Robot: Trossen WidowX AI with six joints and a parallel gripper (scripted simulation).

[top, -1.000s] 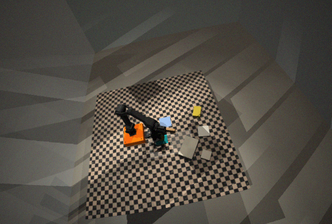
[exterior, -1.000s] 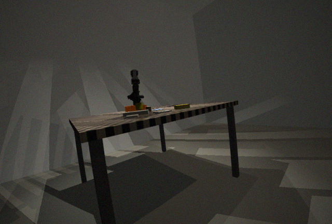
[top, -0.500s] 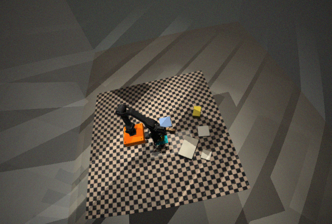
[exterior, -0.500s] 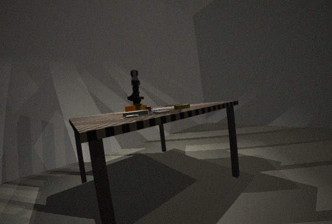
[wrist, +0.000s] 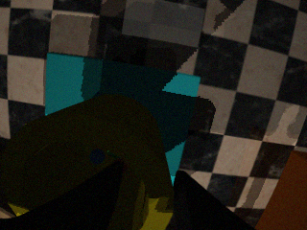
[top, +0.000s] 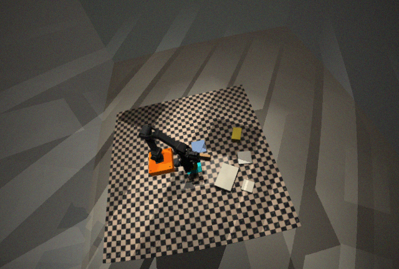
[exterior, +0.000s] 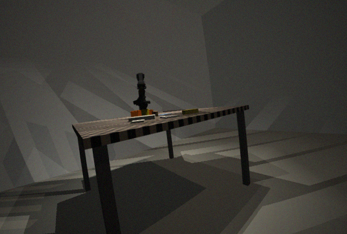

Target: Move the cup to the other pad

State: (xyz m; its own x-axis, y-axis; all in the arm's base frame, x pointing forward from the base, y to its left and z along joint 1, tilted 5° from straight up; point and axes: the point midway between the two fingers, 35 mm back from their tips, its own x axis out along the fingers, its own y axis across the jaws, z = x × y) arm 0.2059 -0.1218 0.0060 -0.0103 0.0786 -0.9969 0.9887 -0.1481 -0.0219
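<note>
Right now the cyan pad is 50 mm below my gripper tip and 30 mm ahead of it. From my gripper tip the other things lie so: brown stick: 70 mm to the left, 70 mm ahead, 30 mm below; yellow block: 440 mm ahead, 130 mm to the left, 30 mm below.
</note>
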